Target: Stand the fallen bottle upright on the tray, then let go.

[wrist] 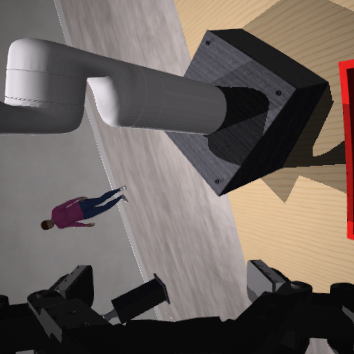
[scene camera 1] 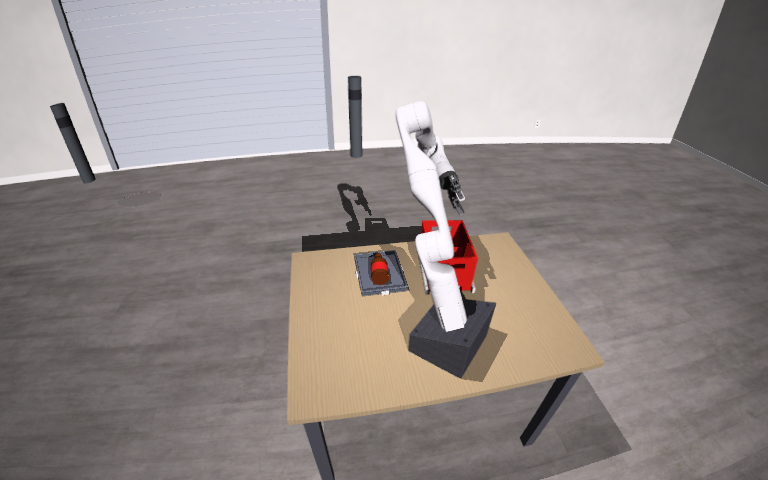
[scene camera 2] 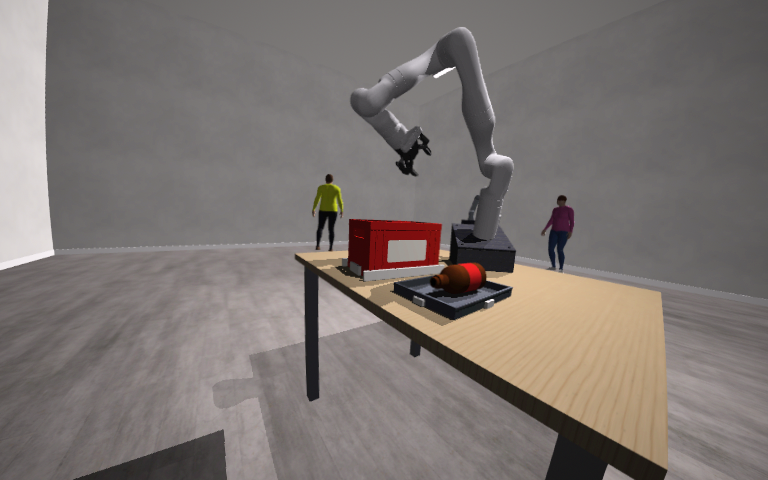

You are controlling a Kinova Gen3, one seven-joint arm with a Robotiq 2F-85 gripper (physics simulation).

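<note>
A brown bottle appears in the pictures, and so does the gripper.
</note>
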